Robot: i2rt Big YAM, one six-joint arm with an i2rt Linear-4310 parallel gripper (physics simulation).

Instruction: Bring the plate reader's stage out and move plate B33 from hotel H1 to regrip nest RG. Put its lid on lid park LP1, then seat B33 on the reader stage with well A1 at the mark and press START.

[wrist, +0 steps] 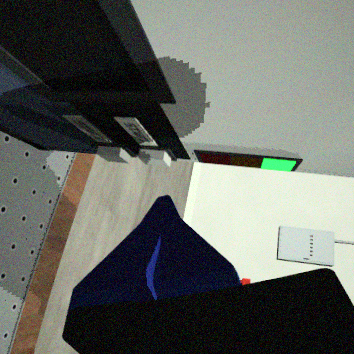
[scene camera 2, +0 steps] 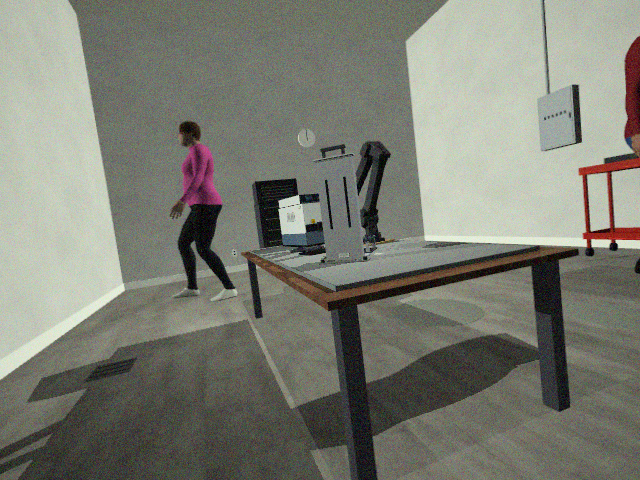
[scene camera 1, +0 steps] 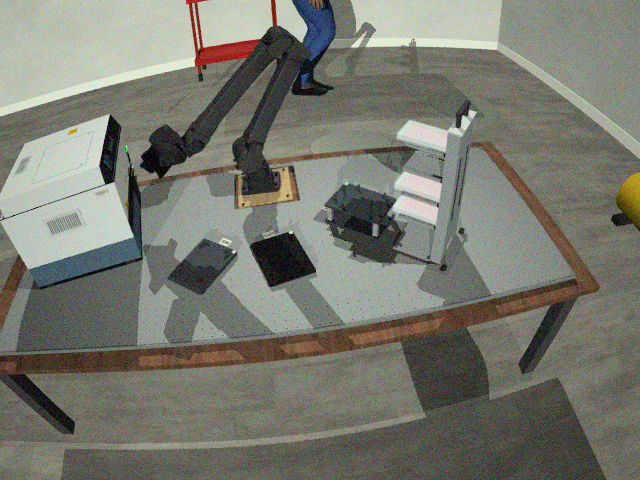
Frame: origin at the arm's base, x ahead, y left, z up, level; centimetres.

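Seen in the pictures: gripper, between the fingertips: (wrist: 165, 204) (scene camera 1: 140, 165); arm's base, origin of its link: (scene camera 1: 261, 184).
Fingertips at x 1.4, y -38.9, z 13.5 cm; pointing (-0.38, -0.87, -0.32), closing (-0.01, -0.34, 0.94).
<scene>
Pixels of each thing's top centre, then the offset from my fingertips to it.
- plate reader, centre of its top: (scene camera 1: 58, 152) (scene camera 2: 310, 196) dy -17.2, dx +18.4, dz +19.2 cm
- dark regrip nest, centre of its top: (scene camera 1: 361, 196) (scene camera 2: 358, 234) dy +68.1, dx +17.4, dz -6.4 cm
My gripper (scene camera 1: 146, 163) (wrist: 165, 204) is shut and empty. It hangs in the air just off the far right corner of the plate reader (scene camera 1: 101, 210) (scene camera 2: 301, 220), at the table's left end. In the wrist view the dark blue fingers point toward two small grey buttons (wrist: 154, 156) under labelled tags on the reader's dark front, with a gap between. A green light (wrist: 279, 164) (scene camera 1: 128, 149) glows on the reader. Hotel H1 (scene camera 1: 456, 190) (scene camera 2: 341, 210) stands at the right with three pink-lidded plates (scene camera 1: 423, 135) (scene camera 1: 419, 187) (scene camera 1: 415, 210). The dark regrip nest (scene camera 1: 361, 207) stands beside it.
Two flat black pads (scene camera 1: 203, 265) (scene camera 1: 282, 258) lie on the table in front of the arm's base (scene camera 1: 263, 183). A person (scene camera 1: 315, 43) (scene camera 2: 196, 210) walks behind the table near a red cart (scene camera 1: 223, 50). A wall box (wrist: 305, 246) shows in the wrist view.
</scene>
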